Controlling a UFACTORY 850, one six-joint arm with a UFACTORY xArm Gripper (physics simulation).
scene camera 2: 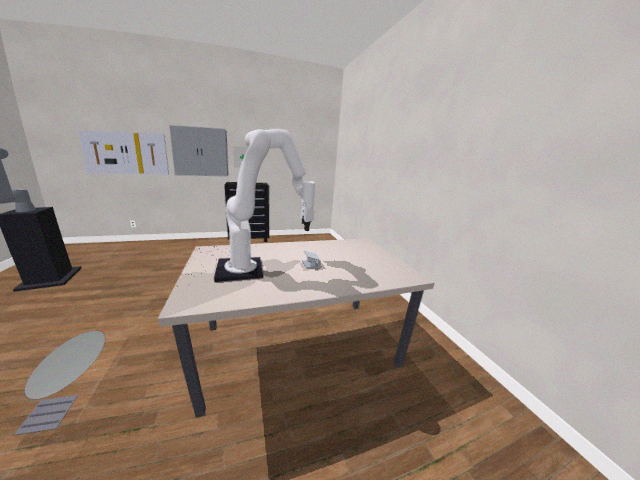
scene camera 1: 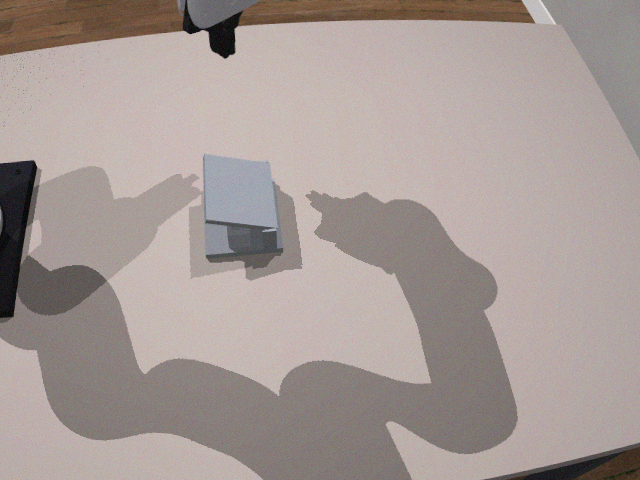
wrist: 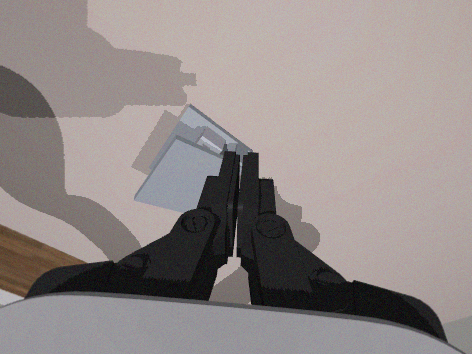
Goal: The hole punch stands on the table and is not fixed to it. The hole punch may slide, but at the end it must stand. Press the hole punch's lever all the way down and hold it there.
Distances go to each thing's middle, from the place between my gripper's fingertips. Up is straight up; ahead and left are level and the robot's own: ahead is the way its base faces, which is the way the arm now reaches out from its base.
The flat lever (scene camera 1: 239, 193) lies 140 mm below my hand, 130 mm to the right of it and 10 mm behind it. Also, from my hand: hole punch (scene camera 1: 220, 241) 160 mm below, 130 mm to the right, 10 mm behind.
